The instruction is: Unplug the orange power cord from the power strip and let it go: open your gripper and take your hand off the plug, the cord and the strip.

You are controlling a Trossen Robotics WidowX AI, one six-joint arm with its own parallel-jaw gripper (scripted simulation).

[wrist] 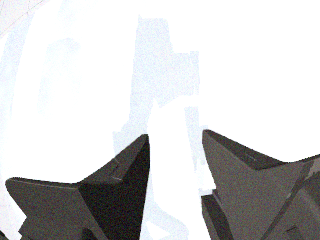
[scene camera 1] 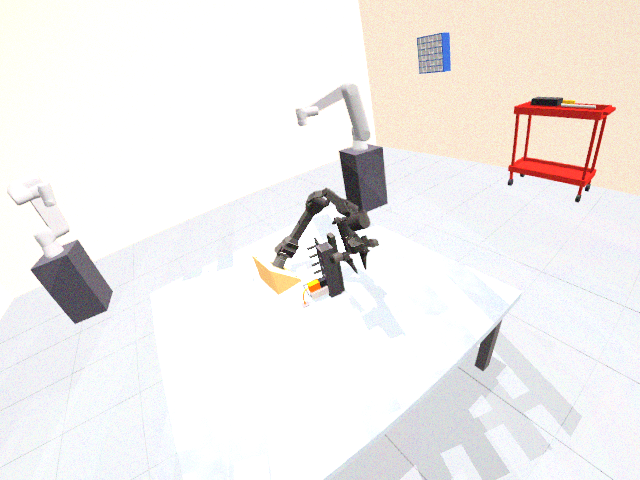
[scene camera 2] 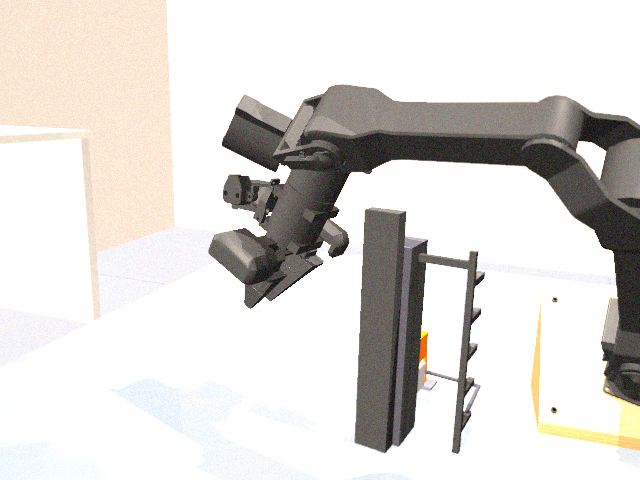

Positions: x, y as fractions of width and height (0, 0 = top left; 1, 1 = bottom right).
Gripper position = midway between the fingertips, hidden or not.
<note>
In view: the gripper (scene camera 2: 0.40, 0.63).
The gripper also shows in the wrist view (wrist: 0.55, 0.58).
</note>
